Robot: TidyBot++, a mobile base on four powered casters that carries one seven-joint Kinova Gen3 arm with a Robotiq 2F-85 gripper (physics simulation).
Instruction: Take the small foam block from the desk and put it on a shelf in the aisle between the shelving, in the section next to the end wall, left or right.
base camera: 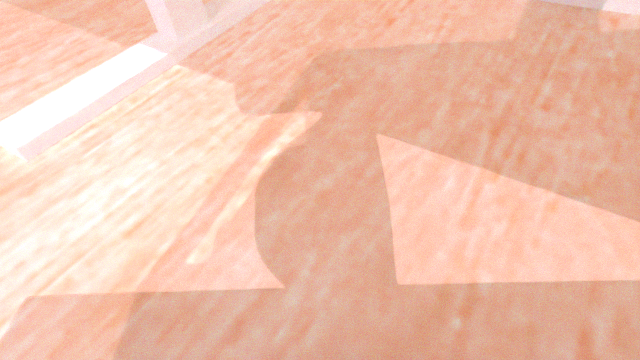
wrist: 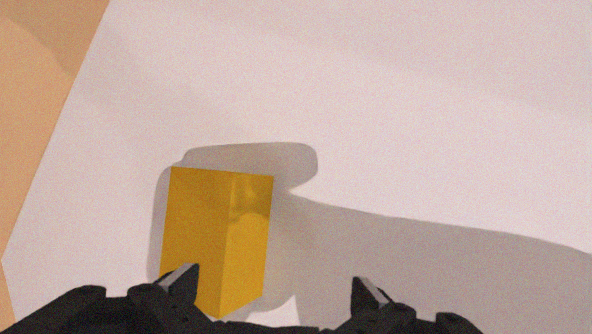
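Observation:
The small foam block is yellow-orange and stands on the white desk top in the wrist view, left of the middle. My gripper is open, with its fingers wide apart. The left fingertip overlaps the lower left part of the block in the view, and the right fingertip is well to the right of the block. The block is left of the midline between the fingers. Its lower left part is hidden behind the left finger. The shelves in the aisle do not show in either view.
The desk's edge runs down the left of the wrist view, with the tan floor beyond it. In the base camera view a white bar lies low along the wooden floor at the upper left, joined to a pale upright. Shadows fall across the floor.

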